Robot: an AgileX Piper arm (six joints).
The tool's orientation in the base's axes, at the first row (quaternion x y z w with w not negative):
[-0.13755 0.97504 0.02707 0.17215]
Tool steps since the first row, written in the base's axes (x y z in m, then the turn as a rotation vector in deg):
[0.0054 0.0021 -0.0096 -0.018 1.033 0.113]
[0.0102 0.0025 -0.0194 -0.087 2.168 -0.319]
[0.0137 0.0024 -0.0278 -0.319 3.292 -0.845]
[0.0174 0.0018 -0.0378 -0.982 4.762 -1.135]
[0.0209 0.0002 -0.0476 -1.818 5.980 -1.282]
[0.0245 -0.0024 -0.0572 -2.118 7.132 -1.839]
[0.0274 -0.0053 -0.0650 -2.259 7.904 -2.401]
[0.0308 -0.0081 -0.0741 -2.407 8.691 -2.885]
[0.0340 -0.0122 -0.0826 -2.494 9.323 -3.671]
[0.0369 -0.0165 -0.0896 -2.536 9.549 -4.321]
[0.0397 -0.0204 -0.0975 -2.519 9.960 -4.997]
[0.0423 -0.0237 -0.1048 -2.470 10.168 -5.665]
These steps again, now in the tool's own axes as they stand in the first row. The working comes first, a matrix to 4 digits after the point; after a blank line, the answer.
The tool's axes in the first row as the columns of a matrix, in the base's axes (used below as rounded here):
[-0.9029 -0.2776 0.3283]
[-0.2589 0.9607 0.1001]
[-0.3432 0.0054 -0.9393]

[-0.0021 0.0005 0.0110 -0.290 0.998 -0.009]
[-0.0032 -0.0005 0.0218 -0.373 2.105 0.488]
[-0.0035 -0.0016 0.0309 -0.274 3.247 1.019]
[-0.0032 -0.0033 0.0414 0.043 4.841 1.220]
[-0.0026 -0.0059 0.0516 0.533 6.243 1.206]
[-0.0019 -0.0094 0.0615 0.697 7.430 1.746]
[-0.0011 -0.0130 0.0695 0.817 8.208 2.305]
[-0.0003 -0.0167 0.0789 0.913 9.002 2.790]
[0.0008 -0.0216 0.0875 1.098 9.629 3.563]
[0.0017 -0.0266 0.0946 1.300 9.854 4.182]
[0.0029 -0.0311 0.1026 1.411 10.241 4.864]
[0.0039 -0.0351 0.1100 1.542 10.423 5.528]

